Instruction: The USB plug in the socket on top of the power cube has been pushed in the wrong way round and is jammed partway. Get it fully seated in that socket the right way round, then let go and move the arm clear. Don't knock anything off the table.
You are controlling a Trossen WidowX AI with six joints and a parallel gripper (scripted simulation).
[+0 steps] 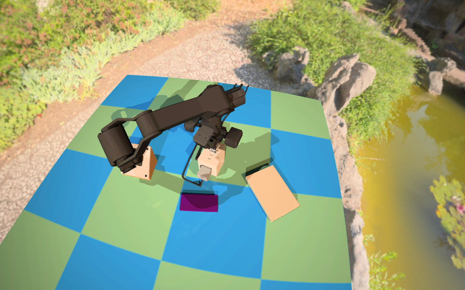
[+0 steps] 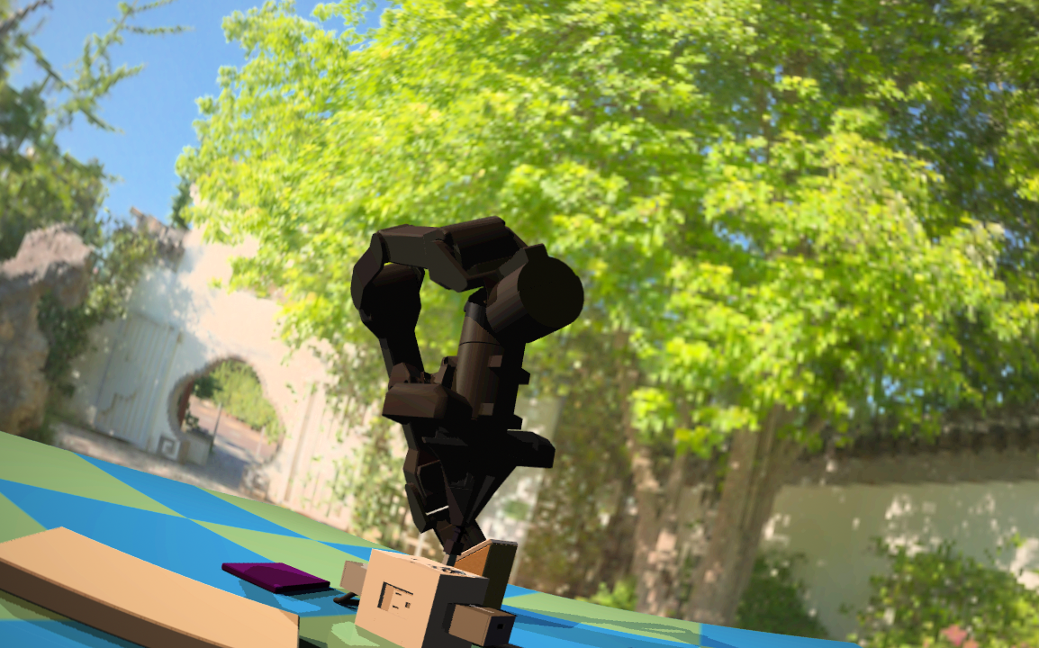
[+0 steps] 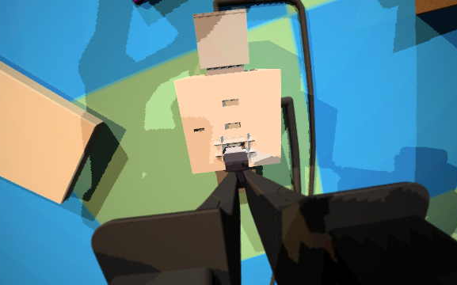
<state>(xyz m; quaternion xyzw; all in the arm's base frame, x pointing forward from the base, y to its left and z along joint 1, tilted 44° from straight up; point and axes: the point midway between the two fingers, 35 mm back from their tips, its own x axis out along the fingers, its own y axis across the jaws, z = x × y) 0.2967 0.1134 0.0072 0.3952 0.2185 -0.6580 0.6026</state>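
My gripper tip is 20 mm above the USB plug. Also, from my gripper tip: USB socket 50 mm below; flat tan board 240 mm ahead, 100 mm to the right, 110 mm below; purple flat card 20 mm behind, 180 mm to the right, 120 mm below.
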